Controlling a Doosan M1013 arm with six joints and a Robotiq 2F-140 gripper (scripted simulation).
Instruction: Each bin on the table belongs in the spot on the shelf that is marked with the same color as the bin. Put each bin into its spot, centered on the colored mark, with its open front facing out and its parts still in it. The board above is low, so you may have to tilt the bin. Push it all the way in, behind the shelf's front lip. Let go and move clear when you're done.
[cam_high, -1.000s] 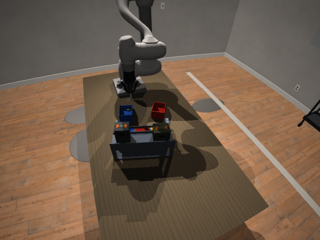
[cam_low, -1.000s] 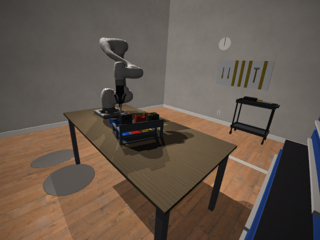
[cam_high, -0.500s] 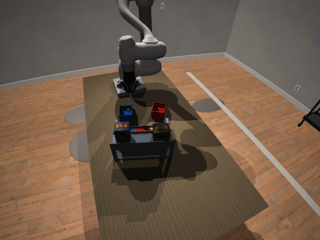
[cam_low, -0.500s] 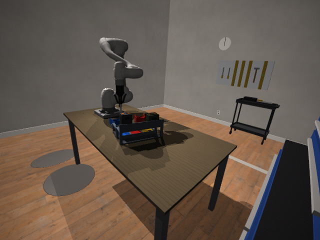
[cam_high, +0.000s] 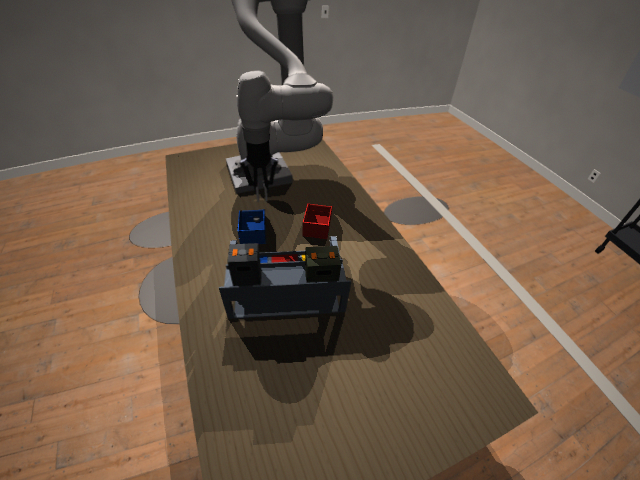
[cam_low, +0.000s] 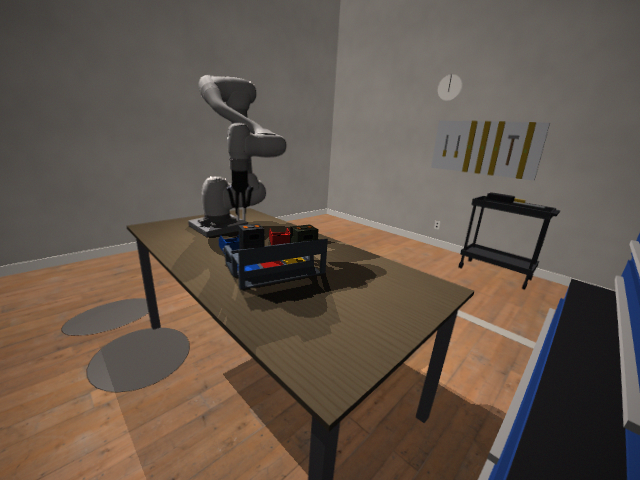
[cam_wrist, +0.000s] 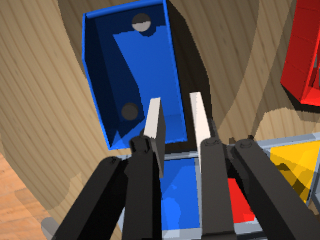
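Right now my hand is 150 mm above the blue bin, 40 mm to the left of it and 20 mm past it. Also, from my hand: green toolbox 380 mm ahead, 40 mm below, 20 mm to the left; then red bin 210 mm to the left, 150 mm below, 70 mm ahead; then dark box 280 mm ahead, 180 mm to the right, 30 mm below.
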